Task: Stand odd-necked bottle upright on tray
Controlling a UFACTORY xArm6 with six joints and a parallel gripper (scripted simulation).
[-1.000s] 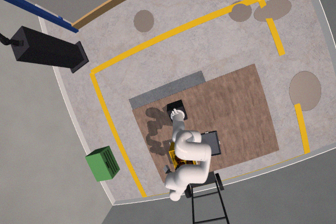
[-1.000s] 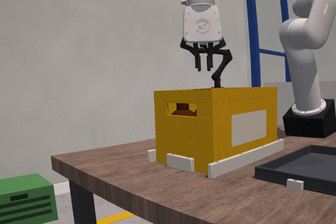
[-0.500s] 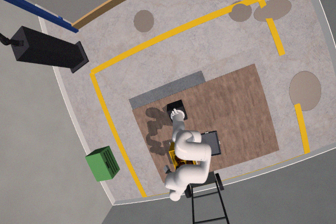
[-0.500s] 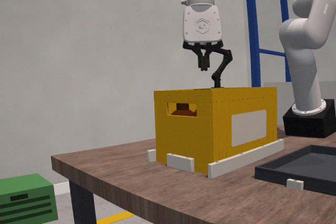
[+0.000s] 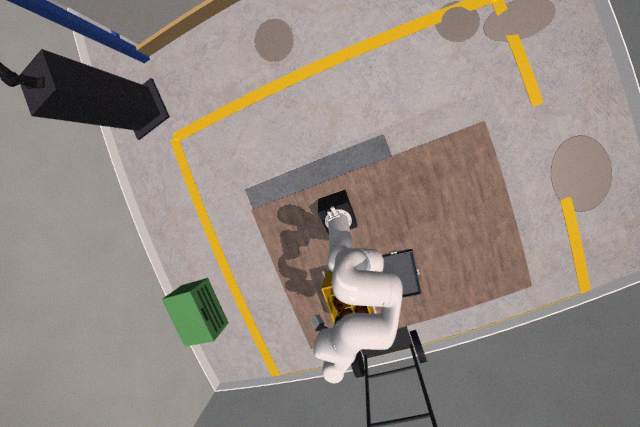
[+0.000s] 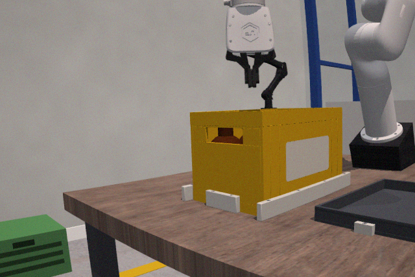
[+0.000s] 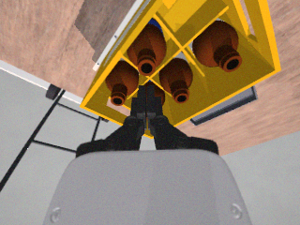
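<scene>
My gripper is now 16 cm above the yellow crate and 5 cm to the right of it. The rest, counted from my hand: dark tray 32 cm to the left, 23 cm below, 3 cm ahead.
</scene>
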